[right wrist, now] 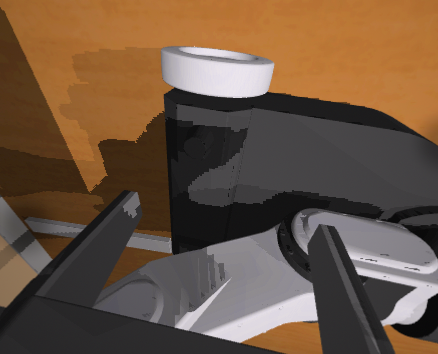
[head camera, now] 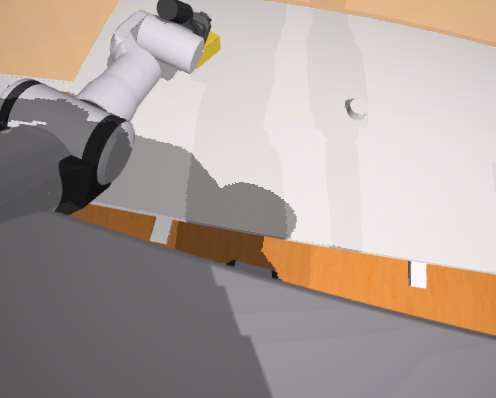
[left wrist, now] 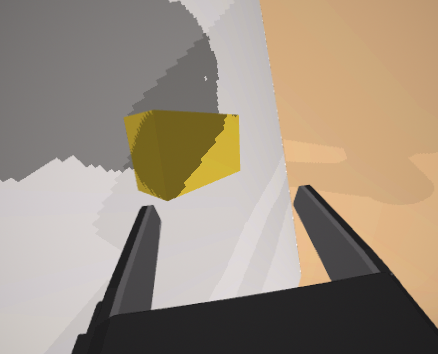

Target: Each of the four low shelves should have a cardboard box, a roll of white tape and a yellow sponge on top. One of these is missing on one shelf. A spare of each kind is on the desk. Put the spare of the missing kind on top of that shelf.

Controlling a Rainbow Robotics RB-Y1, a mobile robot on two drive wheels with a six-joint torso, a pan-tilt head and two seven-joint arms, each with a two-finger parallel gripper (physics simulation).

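Frame: origin at the robot's base, x ahead, y left, z up, level; millimetres.
Seen in the pictures: left gripper, fingertip midpoint: (left wrist: 228,204); right gripper, fingertip midpoint: (right wrist: 223,218).
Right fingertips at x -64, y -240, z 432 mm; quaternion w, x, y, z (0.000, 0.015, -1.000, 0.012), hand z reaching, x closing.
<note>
A point is followed by its place in that frame.
The yellow sponge (head camera: 212,47) @(x 619, y 267, z 749 mm) (left wrist: 200,142) @(x 607, y 314, z 766 mm) stands on the white desk (head camera: 425,175) @(x 409, y -351, z 721 mm) (left wrist: 30,240) @(x 488, y 314, z 721 mm), near its edge in the left wrist view. My left gripper (left wrist: 228,204) @(x 578, y 281, z 802 mm) is open and empty. The sponge lies beyond its fingertips, nearer the finger at the left of that view, and not between them. In the head view, my left wrist partly hides the sponge. A small white round thing (head camera: 357,108) @(x 533, y -149, z 745 mm), perhaps the tape roll, lies on the desk farther right. My right gripper (right wrist: 223,218) @(x -64, y -240, z 432 mm) is open and empty. No cardboard box or low shelf can be made out.
In the right wrist view, a white ring (right wrist: 217,78) sits on top of the robot's dark base (right wrist: 310,155) @(x -194, y -159, z 169 mm), above the wooden floor (right wrist: 325,30) @(x -188, y -343, z 1 mm). Two white desk legs (head camera: 161,230) (head camera: 418,274) show below the desk's near edge. The robot's grey body fills the lower head view.
</note>
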